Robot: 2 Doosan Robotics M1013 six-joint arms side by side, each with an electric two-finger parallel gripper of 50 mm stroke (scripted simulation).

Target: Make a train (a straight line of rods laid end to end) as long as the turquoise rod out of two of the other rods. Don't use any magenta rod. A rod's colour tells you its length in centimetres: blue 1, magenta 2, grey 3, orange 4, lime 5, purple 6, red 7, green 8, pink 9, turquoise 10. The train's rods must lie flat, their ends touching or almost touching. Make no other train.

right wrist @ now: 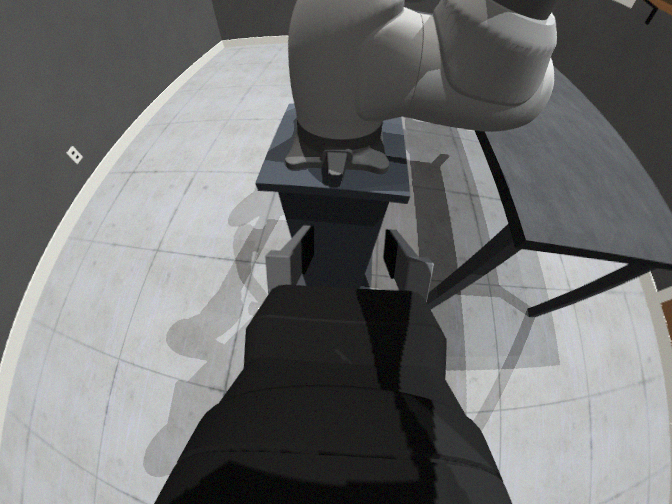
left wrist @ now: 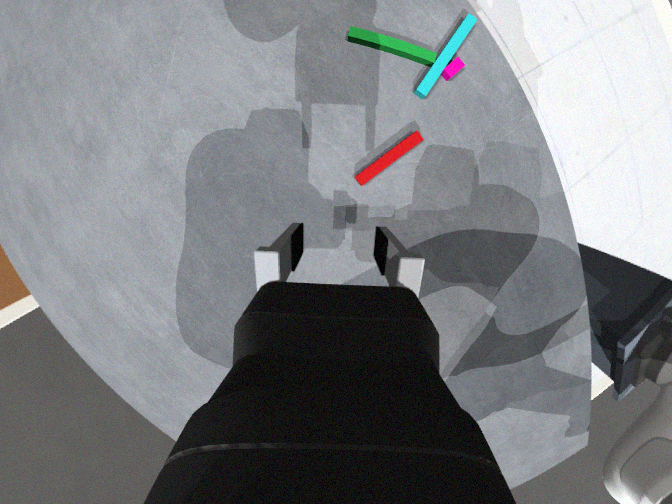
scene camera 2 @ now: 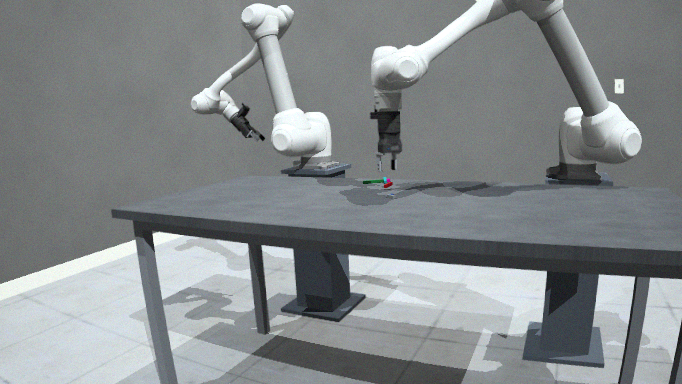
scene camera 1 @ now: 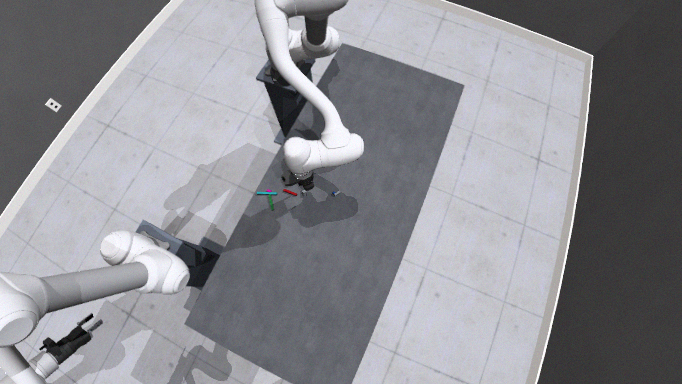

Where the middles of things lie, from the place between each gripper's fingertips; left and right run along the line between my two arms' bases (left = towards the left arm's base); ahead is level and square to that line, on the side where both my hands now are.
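Labels:
The red rod [left wrist: 408,143] sits 70 mm behind my left hand [scene camera 2: 386,170], 30 mm to the right of it and 80 mm below it; going by their middles, it is the nearest to that hand of the things named here. The turquoise rod [left wrist: 446,54] is likewise 80 mm below my left hand, while being 170 mm behind it and 90 mm to the right of it.
As for my right hand [scene camera 1: 97,318], it is 150 mm above the turquoise rod, 290 mm short of it and 870 mm to the right of it. The red rod is 390 mm ahead of my right hand, 930 mm to the left of it and 150 mm below it. Going by its middle, the turquoise rod is nearer to my left hand than to my right hand.

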